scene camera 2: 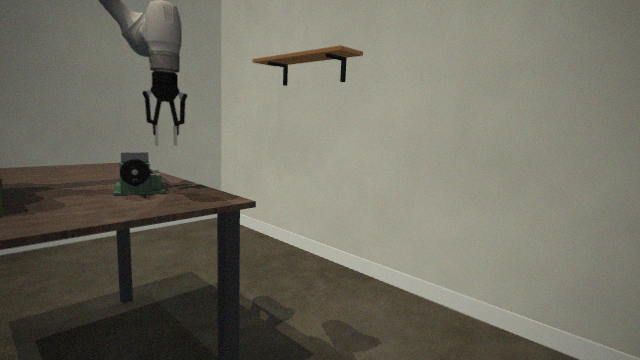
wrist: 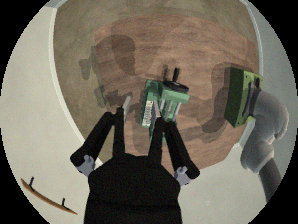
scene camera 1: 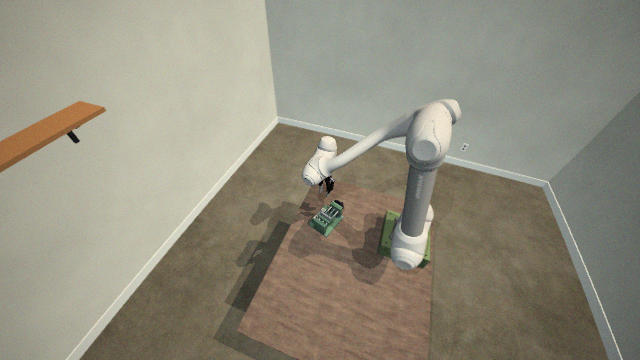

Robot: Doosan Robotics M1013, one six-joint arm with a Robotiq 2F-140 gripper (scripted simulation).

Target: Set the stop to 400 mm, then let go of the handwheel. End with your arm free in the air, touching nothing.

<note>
In view: the gripper [scene camera 2: 166, 145].
The gripper is seen too in the wrist view [wrist: 141, 103].
</note>
